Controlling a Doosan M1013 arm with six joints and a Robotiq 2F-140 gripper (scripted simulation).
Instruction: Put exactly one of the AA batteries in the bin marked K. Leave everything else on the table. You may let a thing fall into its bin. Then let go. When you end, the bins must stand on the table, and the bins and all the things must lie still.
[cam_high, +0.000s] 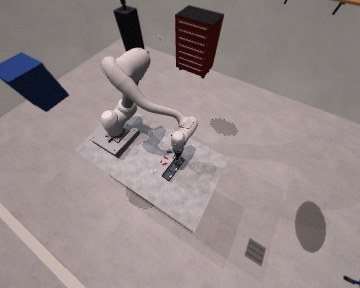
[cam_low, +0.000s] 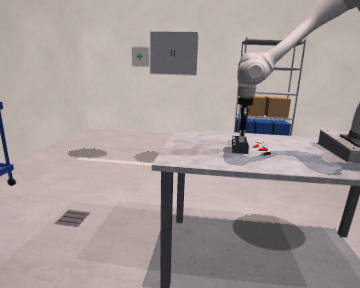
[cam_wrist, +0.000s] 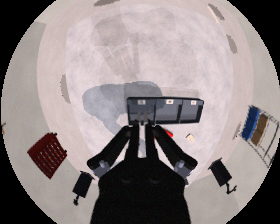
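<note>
Now: the white piece 16 cm behind my hand, 20 cm to the right of it and 8 cm below it. Round my hand: dark AA battery (13 cm behind, 4 cm to the left, 8 cm below).
</note>
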